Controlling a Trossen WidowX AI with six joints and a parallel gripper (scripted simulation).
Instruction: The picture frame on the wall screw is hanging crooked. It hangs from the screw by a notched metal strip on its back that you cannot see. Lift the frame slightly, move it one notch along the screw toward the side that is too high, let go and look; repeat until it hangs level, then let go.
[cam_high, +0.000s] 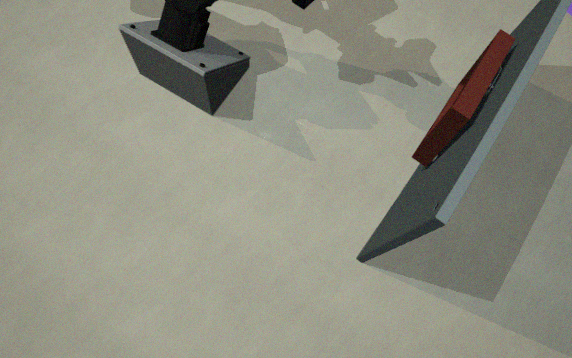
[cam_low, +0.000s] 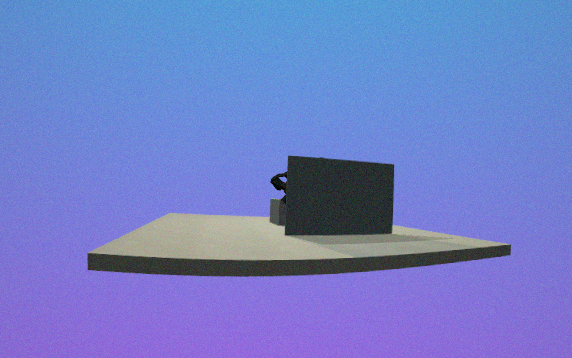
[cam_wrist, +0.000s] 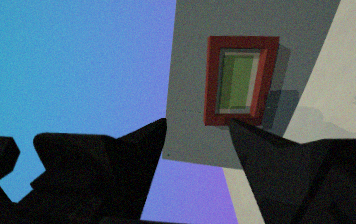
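Right now the picture frame is 19 cm ahead of my gripper tip, 3 cm to the right of it and 9 cm below it. Also, from my gripper tip: wall panel: 20 cm ahead, 3 cm to the right, 10 cm below.
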